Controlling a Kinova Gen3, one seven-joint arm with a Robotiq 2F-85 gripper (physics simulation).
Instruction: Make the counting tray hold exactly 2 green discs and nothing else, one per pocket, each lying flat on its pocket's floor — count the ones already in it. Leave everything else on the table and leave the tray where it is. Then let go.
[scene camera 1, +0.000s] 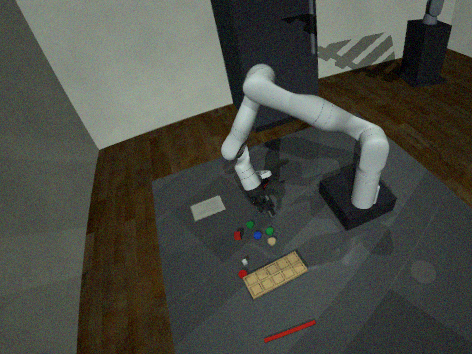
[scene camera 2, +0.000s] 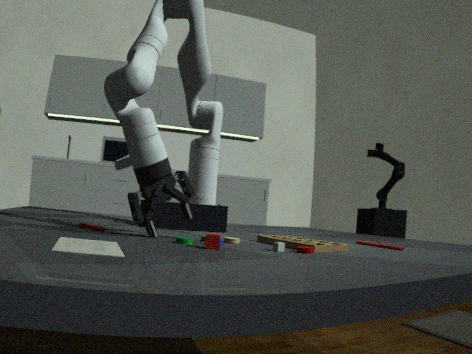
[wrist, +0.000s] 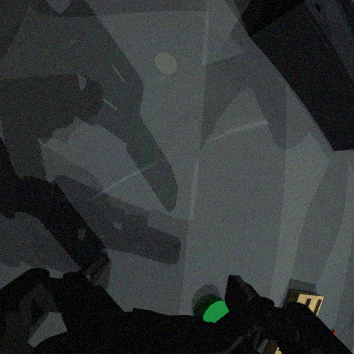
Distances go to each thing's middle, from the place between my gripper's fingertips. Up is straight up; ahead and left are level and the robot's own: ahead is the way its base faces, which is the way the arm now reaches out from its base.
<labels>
Right now the tan counting tray (scene camera 1: 272, 276) is 28 cm to the left of my hand, 2 cm ahead of it and 1 cm below it. Round my hand: paper sheet (scene camera 2: 73, 245) 26 cm ahead, 12 cm to the right, 2 cm below.
</labels>
